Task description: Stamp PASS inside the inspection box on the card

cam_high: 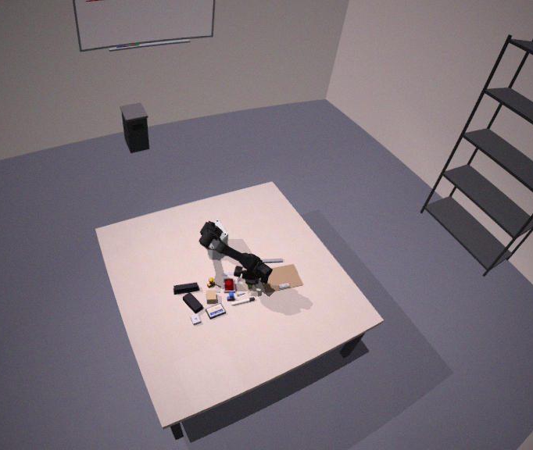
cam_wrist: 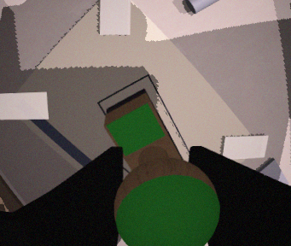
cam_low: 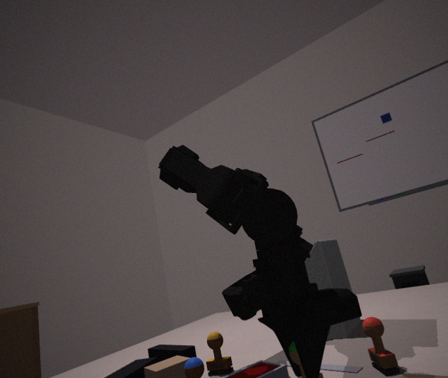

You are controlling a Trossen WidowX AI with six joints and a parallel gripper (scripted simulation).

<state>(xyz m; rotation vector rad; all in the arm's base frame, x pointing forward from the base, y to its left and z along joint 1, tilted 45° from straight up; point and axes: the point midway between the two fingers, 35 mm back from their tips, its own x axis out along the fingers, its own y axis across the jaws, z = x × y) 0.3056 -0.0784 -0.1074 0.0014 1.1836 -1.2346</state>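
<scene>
Now: the cream card 3 cm below my gripper tip and 1 cm ahead of it. From my gripper tip the other things lie so: red ink pad (10 cm to the right, 6 cm behind, 2 cm below); red-knobbed stamp (8 cm to the left, 8 cm behind); marker (8 cm ahead, 7 cm to the right, 2 cm below).
</scene>
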